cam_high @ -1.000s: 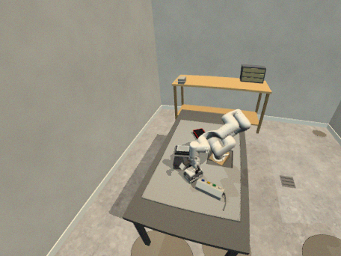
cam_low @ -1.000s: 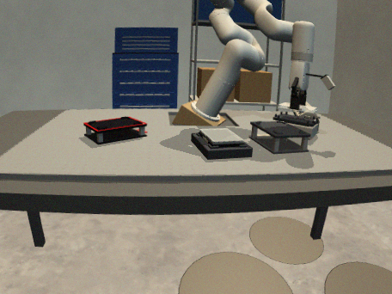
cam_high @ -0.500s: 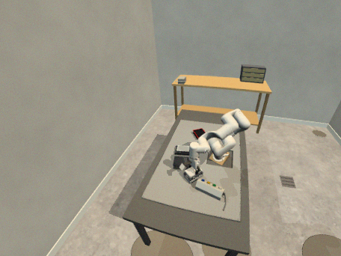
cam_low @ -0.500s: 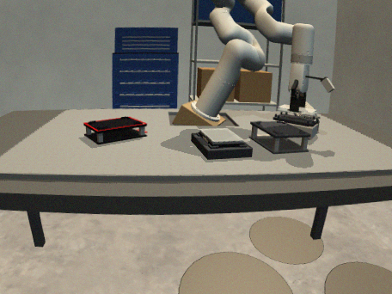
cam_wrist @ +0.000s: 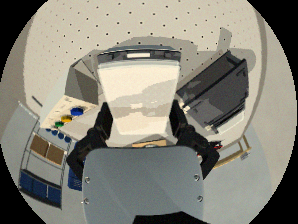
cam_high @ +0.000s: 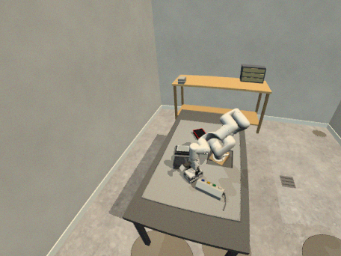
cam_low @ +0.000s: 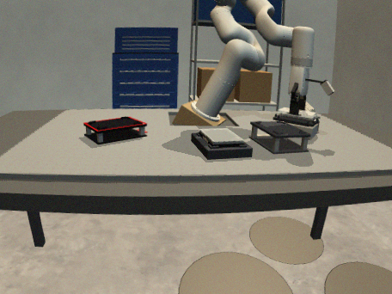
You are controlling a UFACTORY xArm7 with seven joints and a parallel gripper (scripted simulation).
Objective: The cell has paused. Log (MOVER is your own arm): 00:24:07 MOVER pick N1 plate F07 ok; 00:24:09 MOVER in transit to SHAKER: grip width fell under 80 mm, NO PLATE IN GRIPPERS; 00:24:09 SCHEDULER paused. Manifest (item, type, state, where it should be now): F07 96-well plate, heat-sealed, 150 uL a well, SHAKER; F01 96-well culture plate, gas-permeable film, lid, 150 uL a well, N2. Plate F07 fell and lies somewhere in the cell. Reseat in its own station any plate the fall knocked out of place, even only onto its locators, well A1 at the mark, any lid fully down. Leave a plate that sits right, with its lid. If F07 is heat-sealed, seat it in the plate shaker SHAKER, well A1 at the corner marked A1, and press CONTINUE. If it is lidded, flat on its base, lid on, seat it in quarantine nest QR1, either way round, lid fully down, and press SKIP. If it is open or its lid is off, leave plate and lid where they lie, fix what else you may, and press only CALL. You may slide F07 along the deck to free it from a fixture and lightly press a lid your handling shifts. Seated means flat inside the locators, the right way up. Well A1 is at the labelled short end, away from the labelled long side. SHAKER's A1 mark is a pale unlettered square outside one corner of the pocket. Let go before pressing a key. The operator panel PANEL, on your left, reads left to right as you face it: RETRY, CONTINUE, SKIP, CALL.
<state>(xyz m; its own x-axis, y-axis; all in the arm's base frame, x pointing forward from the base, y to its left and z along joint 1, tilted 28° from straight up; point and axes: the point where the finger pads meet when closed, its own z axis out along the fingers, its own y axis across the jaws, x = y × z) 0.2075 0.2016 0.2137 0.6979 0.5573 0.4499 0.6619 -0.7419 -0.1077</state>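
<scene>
My hand is 10 mm above the pale plate. Round my hand: pale lid 320 mm to the right, 140 mm ahead, 50 mm below.
</scene>
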